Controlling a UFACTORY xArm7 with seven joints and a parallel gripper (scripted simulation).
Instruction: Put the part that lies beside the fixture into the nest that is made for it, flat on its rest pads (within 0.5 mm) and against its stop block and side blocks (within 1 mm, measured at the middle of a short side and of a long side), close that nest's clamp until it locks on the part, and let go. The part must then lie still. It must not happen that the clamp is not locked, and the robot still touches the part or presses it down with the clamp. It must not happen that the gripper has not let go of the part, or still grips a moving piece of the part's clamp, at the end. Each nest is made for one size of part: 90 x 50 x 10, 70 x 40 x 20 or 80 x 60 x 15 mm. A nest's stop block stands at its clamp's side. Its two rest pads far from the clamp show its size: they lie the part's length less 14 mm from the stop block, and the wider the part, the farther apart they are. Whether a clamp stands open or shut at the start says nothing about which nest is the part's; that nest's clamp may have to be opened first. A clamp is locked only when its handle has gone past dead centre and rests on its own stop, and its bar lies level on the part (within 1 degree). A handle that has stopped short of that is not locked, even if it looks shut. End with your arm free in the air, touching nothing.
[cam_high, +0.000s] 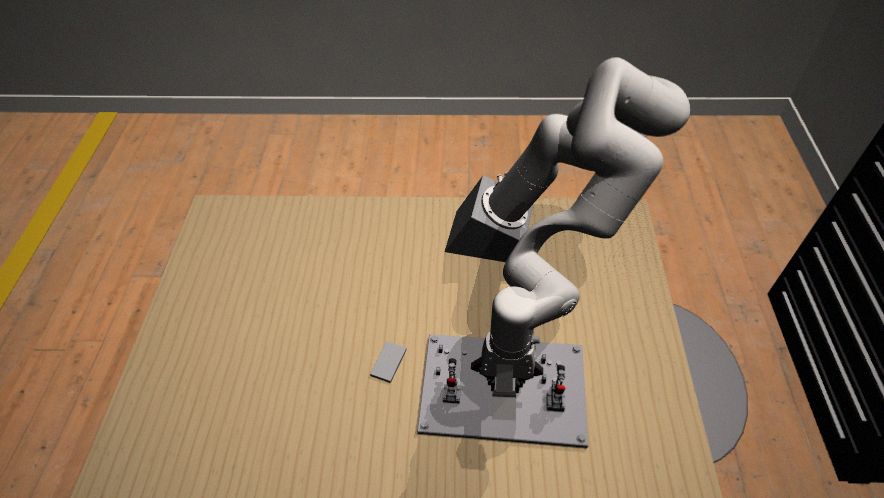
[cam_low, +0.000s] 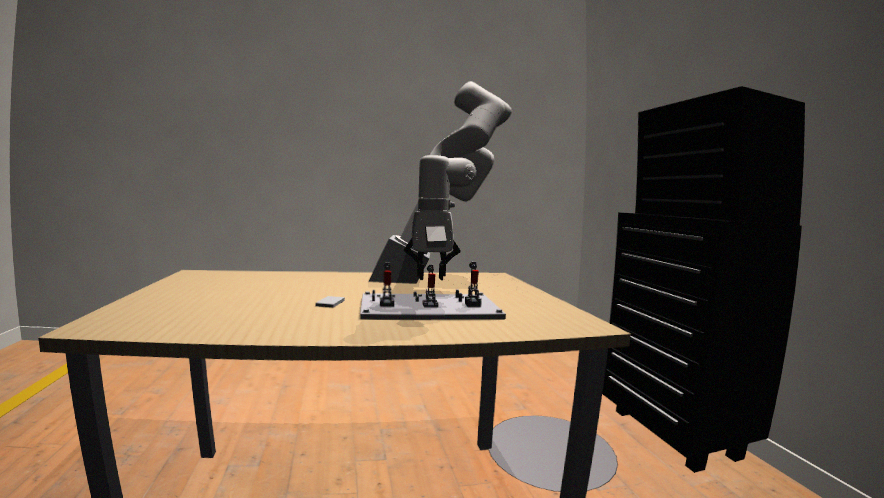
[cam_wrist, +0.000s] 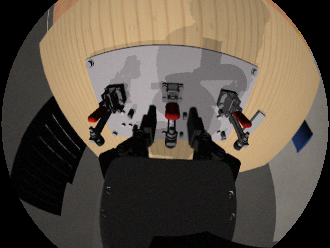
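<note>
My gripper is now 130 mm past the grey flat part, 240 mm to the left of it and 100 mm above it.
</note>
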